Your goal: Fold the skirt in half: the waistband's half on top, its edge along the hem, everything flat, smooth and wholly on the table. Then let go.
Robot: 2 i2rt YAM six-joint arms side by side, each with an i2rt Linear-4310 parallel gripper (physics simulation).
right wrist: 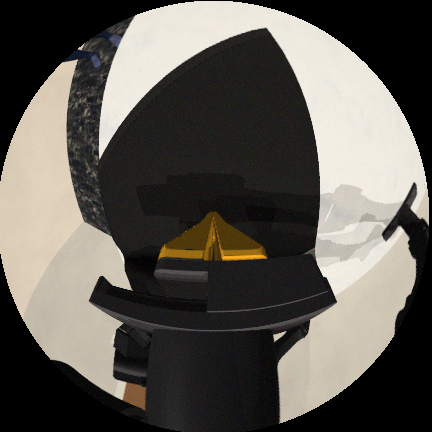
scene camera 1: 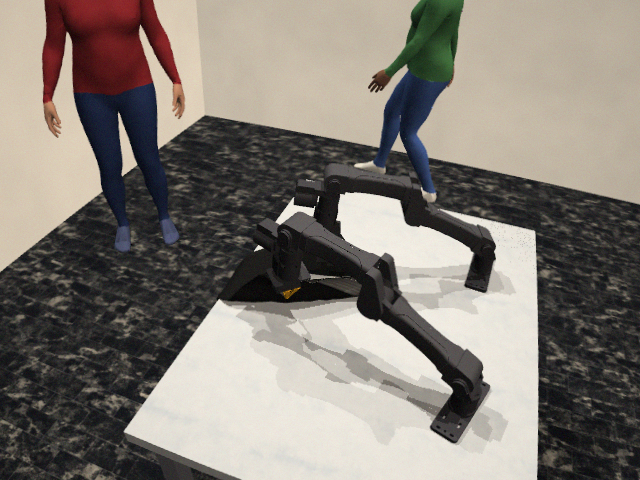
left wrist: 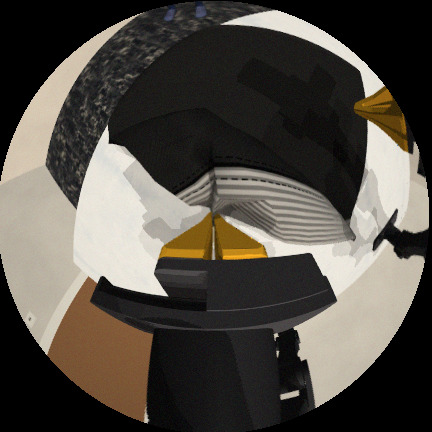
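Observation:
The black skirt (scene camera 1: 250, 266) (left wrist: 225, 65) (right wrist: 215, 115) is bunched and partly raised near the table's left edge in the scene view. Its outline reaches past that edge; overhang cannot be told. The grey striped inside of the waistband (left wrist: 300, 215) shows, creased and buckled. My left gripper (scene camera 1: 285, 298) (left wrist: 212, 216) is shut on the waistband, with creases running to its fingertips. My right gripper (right wrist: 212, 217) (left wrist: 354, 107) is shut over smooth black cloth, with no fabric seen pinched. It is hidden behind the left arm in the scene view.
The white table (scene camera 1: 336, 434) carries both arm bases (scene camera 1: 460, 413) (scene camera 1: 478, 279) at the right in the scene view. The left arm crosses in front of the skirt. Two standing figures (scene camera 1: 111, 62) (scene camera 1: 436, 56) are beyond the table, on the dark floor (scene camera 1: 62, 330).

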